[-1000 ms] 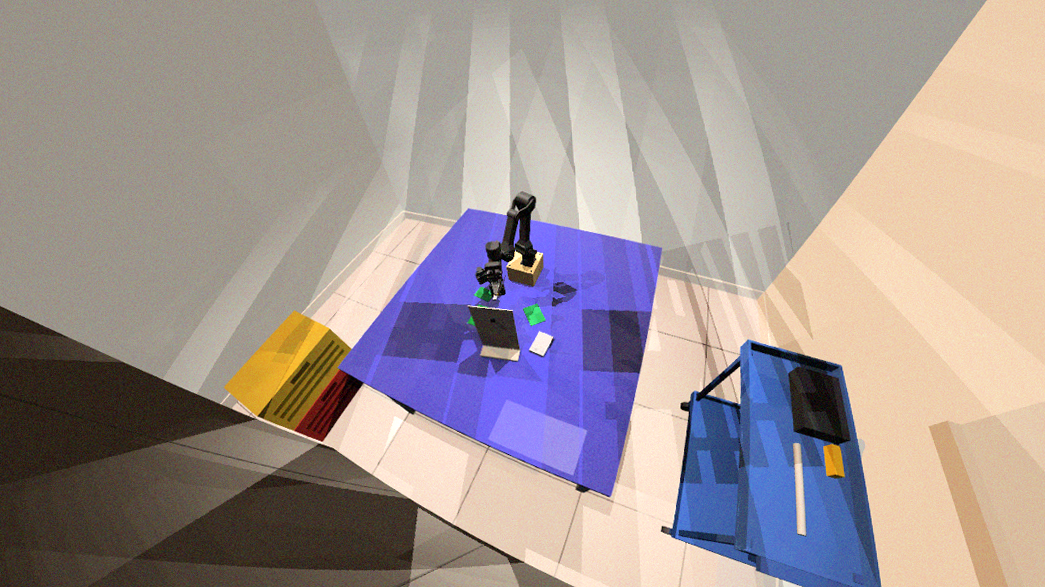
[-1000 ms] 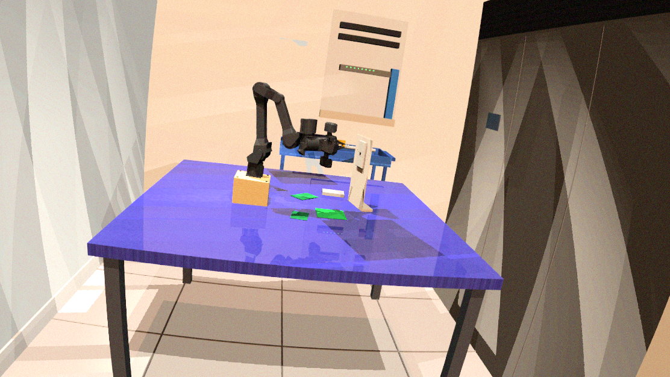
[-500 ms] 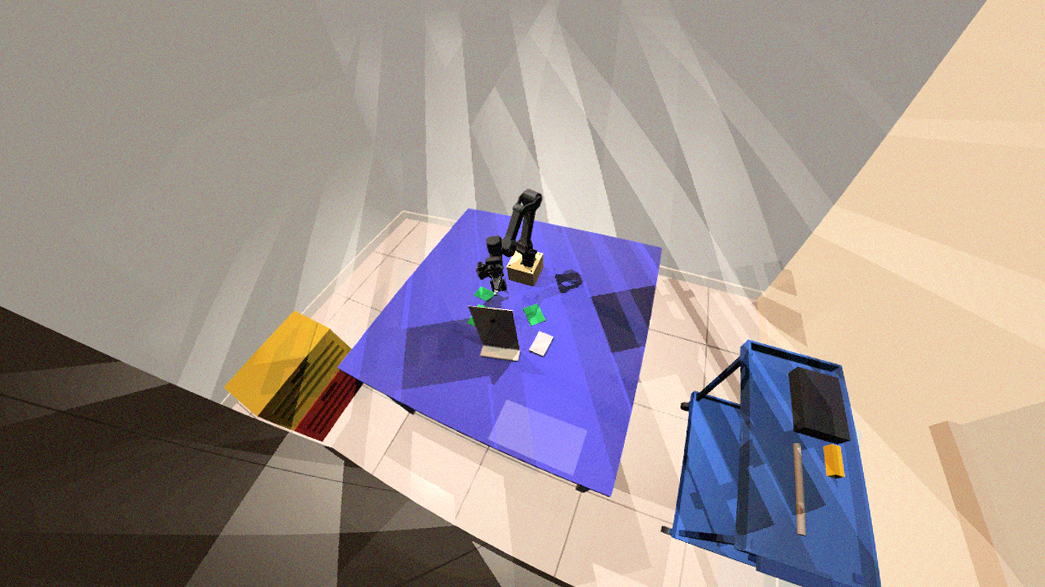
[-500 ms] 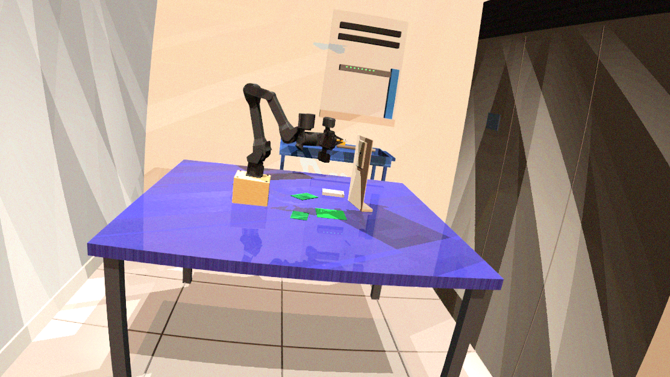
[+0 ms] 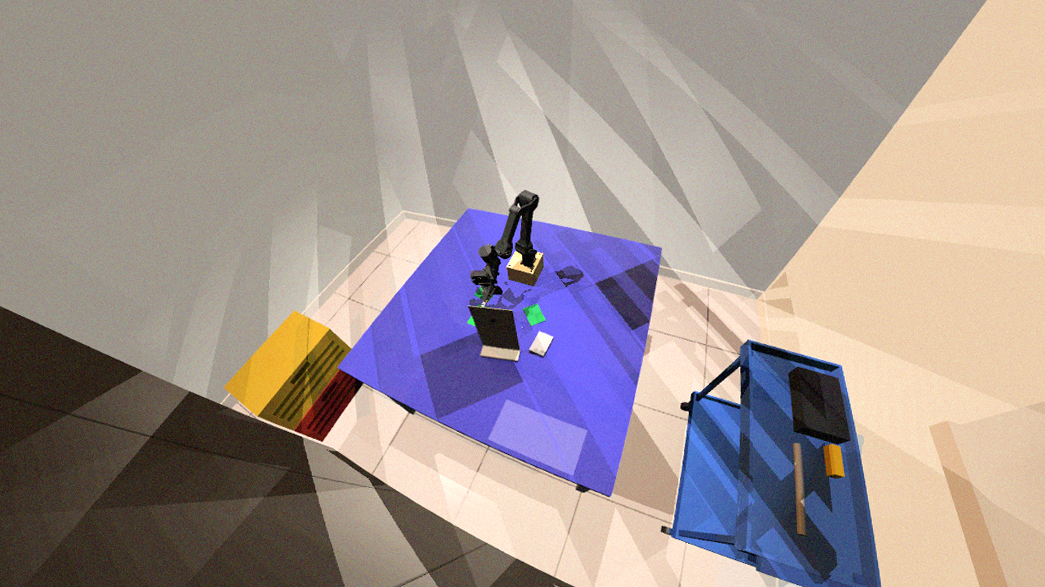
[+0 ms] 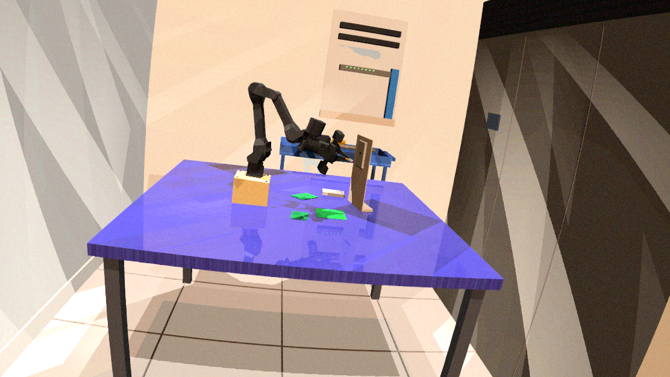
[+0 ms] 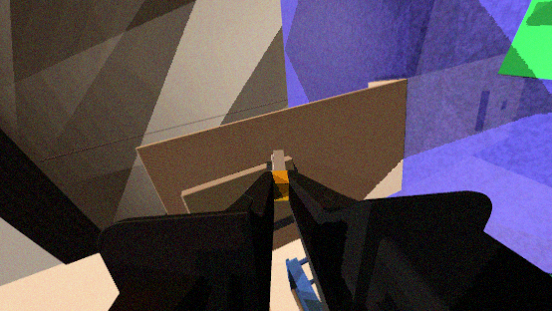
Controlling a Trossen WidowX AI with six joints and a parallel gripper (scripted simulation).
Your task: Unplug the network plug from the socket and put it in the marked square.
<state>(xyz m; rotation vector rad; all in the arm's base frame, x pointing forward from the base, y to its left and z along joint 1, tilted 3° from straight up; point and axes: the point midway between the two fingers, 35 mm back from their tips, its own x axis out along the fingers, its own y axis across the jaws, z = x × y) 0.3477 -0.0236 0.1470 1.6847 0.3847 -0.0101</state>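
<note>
Right now the tan panel is 8 cm ahead of my gripper tip, 8 cm to the left of it and 8 cm below it. Round my gripper tip: orange network plug: 1 cm ahead.
</note>
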